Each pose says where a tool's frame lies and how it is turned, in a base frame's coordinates. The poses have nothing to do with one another.
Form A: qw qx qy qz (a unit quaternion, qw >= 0); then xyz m.
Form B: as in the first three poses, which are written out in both.
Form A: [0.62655, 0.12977, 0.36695, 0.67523, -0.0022, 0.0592, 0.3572]
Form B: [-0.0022, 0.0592, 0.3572, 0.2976, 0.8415, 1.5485]
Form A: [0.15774, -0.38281, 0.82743, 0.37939, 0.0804, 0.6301, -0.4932]
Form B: [0.0804, 0.6301, -0.4932, -1.0951, 2.3669, 1.0853]
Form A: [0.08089, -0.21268, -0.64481, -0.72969, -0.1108, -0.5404, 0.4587]
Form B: [-0.1108, -0.5404, 0.4587, -0.6358, -1.9276, -2.1814]
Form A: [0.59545, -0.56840, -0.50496, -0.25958, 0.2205, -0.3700, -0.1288]
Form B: [0.2205, -0.3700, -0.1288, -1.3202, -1.1728, -0.6029]
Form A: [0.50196, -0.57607, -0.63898, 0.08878, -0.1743, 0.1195, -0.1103]
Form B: [-0.1743, 0.1195, -0.1103, -1.3920, -1.5440, 0.2145]
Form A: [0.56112, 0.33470, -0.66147, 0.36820, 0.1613, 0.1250, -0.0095]
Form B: [0.1613, 0.1250, -0.0095, 0.7885, -1.5584, 0.8675]
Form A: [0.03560, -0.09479, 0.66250, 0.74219, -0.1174, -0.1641, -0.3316]
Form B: [-0.1174, -0.1641, -0.3316, -0.2912, 2.0354, 2.2802]
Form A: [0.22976, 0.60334, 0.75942, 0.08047, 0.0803, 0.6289, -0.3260]
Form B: [0.0803, 0.6289, -0.3260, 1.6601, 2.0896, 0.2214]
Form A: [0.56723, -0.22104, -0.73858, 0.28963, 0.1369, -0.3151, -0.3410]
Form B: [0.1369, -0.3151, -0.3410, -0.5194, -1.7356, 0.6806]
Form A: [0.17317, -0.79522, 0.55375, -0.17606, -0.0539, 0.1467, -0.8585]
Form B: [-0.0539, 0.1467, -0.8585, -2.2555, 1.5706, -0.4994]
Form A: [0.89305, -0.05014, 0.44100, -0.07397, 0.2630, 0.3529, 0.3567]
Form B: [0.2630, 0.3529, 0.3567, -0.1040, 0.9149, -0.1535]
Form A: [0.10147, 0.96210, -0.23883, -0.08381, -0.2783, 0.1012, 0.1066]
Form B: [-0.2783, 0.1012, 0.1066, 2.8416, -0.7054, -0.2475]
